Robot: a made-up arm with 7 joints. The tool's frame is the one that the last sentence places.
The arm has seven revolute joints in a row. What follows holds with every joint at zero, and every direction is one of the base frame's.
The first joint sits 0.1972 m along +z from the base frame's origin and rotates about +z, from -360 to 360 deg.
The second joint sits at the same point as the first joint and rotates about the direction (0, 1, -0.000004), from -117.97 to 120 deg.
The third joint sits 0.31 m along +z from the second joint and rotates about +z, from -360 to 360 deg.
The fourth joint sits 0.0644 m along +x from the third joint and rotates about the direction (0, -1, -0.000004), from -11 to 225 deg.
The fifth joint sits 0.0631 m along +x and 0.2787 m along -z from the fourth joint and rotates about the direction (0, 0.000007, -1), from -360 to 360 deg.
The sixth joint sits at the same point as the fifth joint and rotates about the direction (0, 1, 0.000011), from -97 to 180 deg.
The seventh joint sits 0.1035 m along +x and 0.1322 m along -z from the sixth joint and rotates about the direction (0, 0.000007, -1), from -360 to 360 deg.
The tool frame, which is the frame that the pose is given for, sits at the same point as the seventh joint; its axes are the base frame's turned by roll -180, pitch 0 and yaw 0 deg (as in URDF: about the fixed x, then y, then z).
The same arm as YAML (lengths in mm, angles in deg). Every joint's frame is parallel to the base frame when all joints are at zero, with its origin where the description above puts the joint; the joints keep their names.
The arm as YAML. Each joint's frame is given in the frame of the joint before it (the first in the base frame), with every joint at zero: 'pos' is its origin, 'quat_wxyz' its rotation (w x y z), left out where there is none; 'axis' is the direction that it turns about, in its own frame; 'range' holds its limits. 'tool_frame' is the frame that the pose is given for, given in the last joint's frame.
length_unit: mm
angle_unit: deg
joints:
  - joint: joint 1
    pos: [0.0, 0.0, 197.2]
    axis: "+z"
    range: [-360.0, 360.0]
  - joint: joint 2
    pos: [0.0, 0.0, 0.0]
    axis: "+y"
    range: [-117.97, 120.0]
  - joint: joint 3
    pos: [0.0, 0.0, 310.0]
    axis: "+z"
    range: [-360.0, 360.0]
  - joint: joint 4
    pos: [64.4, 0.0, 0.0]
    axis: "-y"
    range: [-11.0, 225.0]
  - joint: joint 5
    pos: [63.1, 0.0, -278.7]
    axis: "-z"
    range: [-360.0, 360.0]
  - joint: joint 6
    pos: [0.0, 0.0, 0.0]
    axis: "+y"
    range: [-97.0, 180.0]
  - joint: joint 7
    pos: [103.5, 0.0, -132.2]
    axis: "-z"
    range: [-360.0, 360.0]
tool_frame:
  pos: [0.0, 0.0, 0.0]
  quat_wxyz: [0.0, 1.0, 0.0, 0.0]

